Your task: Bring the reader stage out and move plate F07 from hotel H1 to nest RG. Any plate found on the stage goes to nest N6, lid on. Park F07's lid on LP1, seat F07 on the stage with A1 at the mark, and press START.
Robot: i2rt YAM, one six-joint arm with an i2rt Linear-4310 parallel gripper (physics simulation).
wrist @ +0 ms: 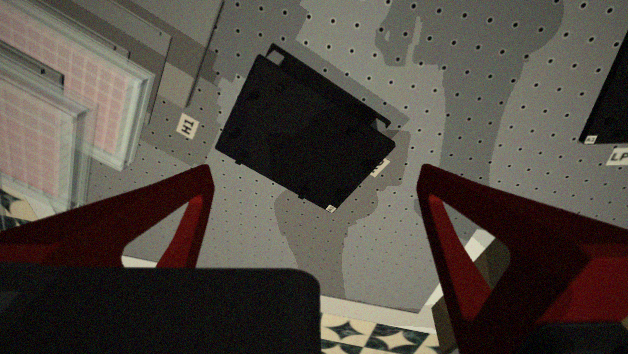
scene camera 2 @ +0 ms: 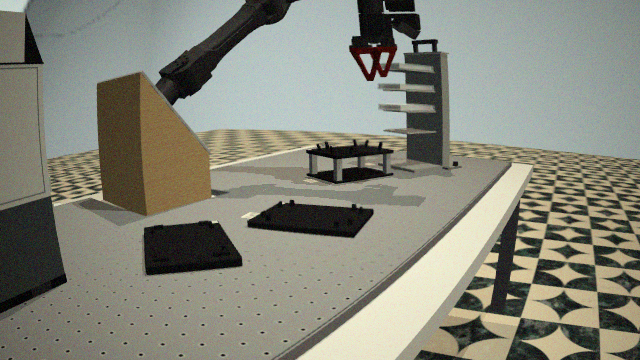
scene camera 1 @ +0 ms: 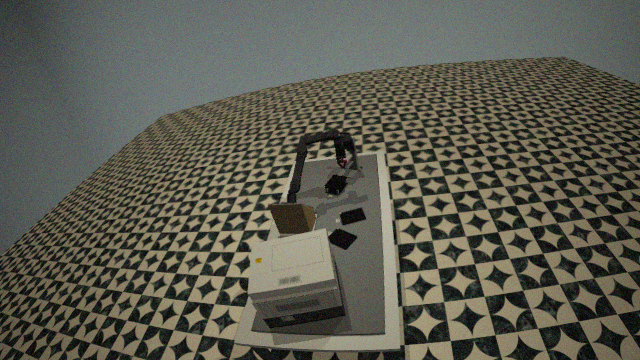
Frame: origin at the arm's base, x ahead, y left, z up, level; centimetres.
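Where they show: gripper, fingertip midpoint: (wrist: pixel 315 176) (scene camera 2: pixel 377 78) (scene camera 1: pixel 342 164); arm's base, link origin: (scene camera 2: pixel 150 113) (scene camera 1: pixel 291 205).
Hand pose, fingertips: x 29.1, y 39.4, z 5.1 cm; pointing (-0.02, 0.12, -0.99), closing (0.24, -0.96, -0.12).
Things, the pixels of their top centre, and the offset from my fingertips. "*": a spot on its surface instead.
- black raised nest, top centre: (wrist: pixel 298 154) (scene camera 2: pixel 350 142) (scene camera 1: pixel 335 179) dx -8.7, dy +1.5, dz -14.8 cm
- upper plate, top centre: (scene camera 2: pixel 406 85) dx -3.1, dy +19.2, dz -0.9 cm
- lower plate, top centre: (scene camera 2: pixel 407 105) dx -3.1, dy +19.2, dz -6.2 cm
- lid park LP1, top centre: (scene camera 2: pixel 312 208) (scene camera 1: pixel 352 214) dx +8.6, dy -32.1, dz -20.4 cm
- reader, top centre: (scene camera 1: pixel 288 259) dx -9.1, dy -96.0, dz +8.7 cm
- second black pad, surface spot: (scene camera 2: pixel 192 247) (scene camera 1: pixel 345 238) * dx +7.3, dy -53.9, dz -21.2 cm
My gripper (scene camera 1: pixel 343 165) (scene camera 2: pixel 377 77) (wrist: pixel 315 176) is open and empty, in the air beside hotel H1 (scene camera 2: pixel 427 115) and above the black raised nest (scene camera 1: pixel 335 184) (scene camera 2: pixel 350 151) (wrist: pixel 305 130). The nest's label is partly hidden; no plate sits on it. Lidded plates lie on the hotel's shelves; an upper plate (scene camera 2: pixel 407 87) and a lower plate (scene camera 2: pixel 407 108) show in scene camera 2. Pink wells show through clear lids in the wrist view. I cannot tell which plate is F07. The lid park LP1 (scene camera 1: pixel 353 216) (scene camera 2: pixel 310 218) is bare. The reader (scene camera 1: pixel 295 270) (scene camera 2: pixel 20 135) shows no stage extended.
A second black pad (scene camera 1: pixel 343 239) (scene camera 2: pixel 192 247) lies near the reader, its label unreadable. A wood-coloured wedge (scene camera 1: pixel 295 219) (scene camera 2: pixel 122 145) stands by the arm's base. The hotel stands close beyond the raised nest. The table's white edge (scene camera 2: pixel 450 250) runs along the right.
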